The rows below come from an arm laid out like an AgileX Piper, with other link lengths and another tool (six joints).
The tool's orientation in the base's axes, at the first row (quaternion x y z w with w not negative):
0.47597 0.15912 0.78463 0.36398
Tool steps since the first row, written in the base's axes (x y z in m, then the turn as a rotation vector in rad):
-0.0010 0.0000 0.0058 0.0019 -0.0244 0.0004
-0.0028 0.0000 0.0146 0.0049 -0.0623 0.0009
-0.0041 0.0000 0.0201 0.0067 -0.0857 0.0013
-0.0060 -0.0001 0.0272 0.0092 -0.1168 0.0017
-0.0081 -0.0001 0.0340 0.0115 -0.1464 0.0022
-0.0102 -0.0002 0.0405 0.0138 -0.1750 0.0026
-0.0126 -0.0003 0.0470 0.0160 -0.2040 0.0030
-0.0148 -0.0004 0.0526 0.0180 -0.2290 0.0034
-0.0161 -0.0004 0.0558 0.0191 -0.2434 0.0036
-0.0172 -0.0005 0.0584 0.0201 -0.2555 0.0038
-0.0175 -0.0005 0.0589 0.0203 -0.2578 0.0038
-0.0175 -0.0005 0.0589 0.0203 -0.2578 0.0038
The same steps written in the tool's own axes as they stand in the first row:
0.0039 0.0039 0.0020 -0.0179 0.0161 0.0042
0.0100 0.0099 0.0048 -0.0458 0.0411 0.0107
0.0138 0.0137 0.0064 -0.0630 0.0566 0.0147
0.0188 0.0188 0.0083 -0.0859 0.0771 0.0201
0.0237 0.0237 0.0099 -0.1077 0.0967 0.0252
0.0283 0.0286 0.0113 -0.1287 0.1155 0.0301
0.0330 0.0335 0.0125 -0.1500 0.1347 0.0350
0.0371 0.0378 0.0134 -0.1684 0.1512 0.0394
0.0395 0.0403 0.0138 -0.1790 0.1607 0.0418
0.0413 0.0424 0.0142 -0.1879 0.1687 0.0440
0.0417 0.0428 0.0142 -0.1896 0.1702 0.0444
0.0417 0.0428 0.0142 -0.1896 0.1702 0.0444

